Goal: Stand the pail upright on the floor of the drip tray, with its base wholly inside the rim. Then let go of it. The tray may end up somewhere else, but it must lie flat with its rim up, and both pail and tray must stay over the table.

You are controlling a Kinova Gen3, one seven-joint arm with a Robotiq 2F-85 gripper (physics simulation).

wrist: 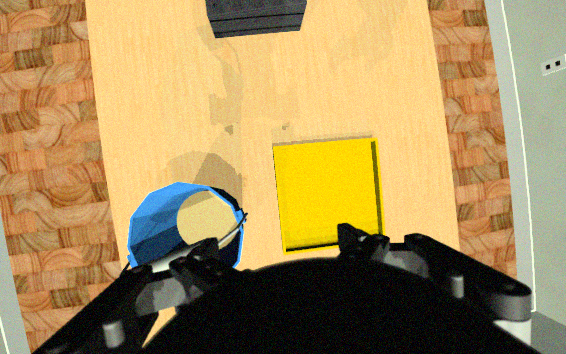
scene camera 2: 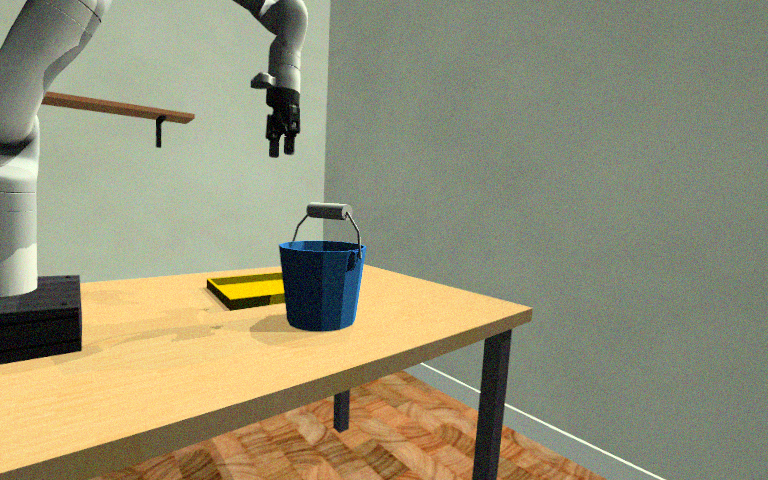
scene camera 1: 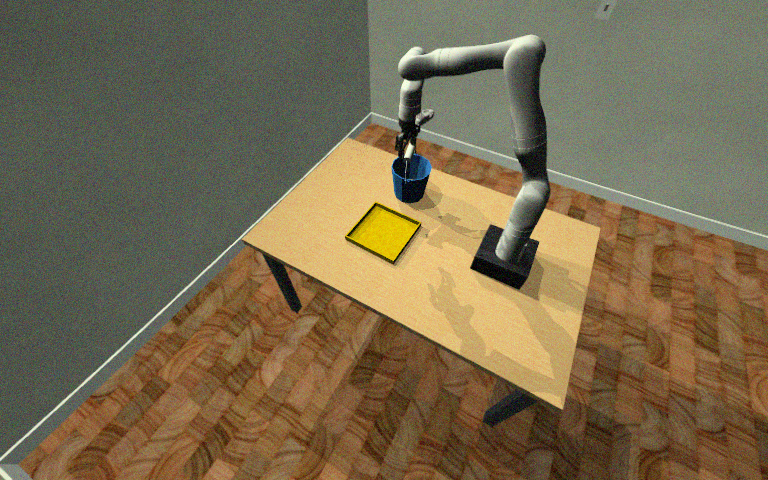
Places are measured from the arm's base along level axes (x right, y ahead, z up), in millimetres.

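Pixels of known places: gripper, fingertip midpoint: (wrist: 279, 243) (scene camera 2: 281, 156) (scene camera 1: 407, 151); arm's base at its link origin: (scene camera 2: 3, 289) (scene camera 1: 507, 253).
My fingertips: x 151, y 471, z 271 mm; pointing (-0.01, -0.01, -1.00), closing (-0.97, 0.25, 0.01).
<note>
Ahead of a thing's pixels: the offset from my fingertips to its top centre. Level surfaces: height alone.
The blue pail (scene camera 1: 408, 189) (scene camera 2: 320, 288) (wrist: 155, 220) stands upright on the table beside the tray, apart from it. Its handle is raised, with a light grey grip @[dx +146, dy +19, dz -105 mm] (scene camera 1: 409, 151) (scene camera 2: 329, 211) across the top. The yellow drip tray @[dx -135, dy +49, dz -333 mm] (scene camera 1: 383, 233) (scene camera 2: 249, 289) (wrist: 327, 190) lies flat with its rim up; the pail hides part of it in scene camera 2. My gripper (scene camera 1: 404, 152) (scene camera 2: 282, 148) (wrist: 279, 243) is open and empty, pointing down. It hangs above the handle's height and off to one side; in the wrist view the grip shows partly behind the left finger.
The wooden table @[dz -361 mm] (scene camera 1: 317, 249) (scene camera 2: 430, 305) (wrist: 260, 90) carries the black robot base (scene camera 1: 504, 257) (scene camera 2: 42, 316) (wrist: 257, 20). The pail stands near one long table edge. A wall shelf (scene camera 2: 113, 106) shows behind the arm.
</note>
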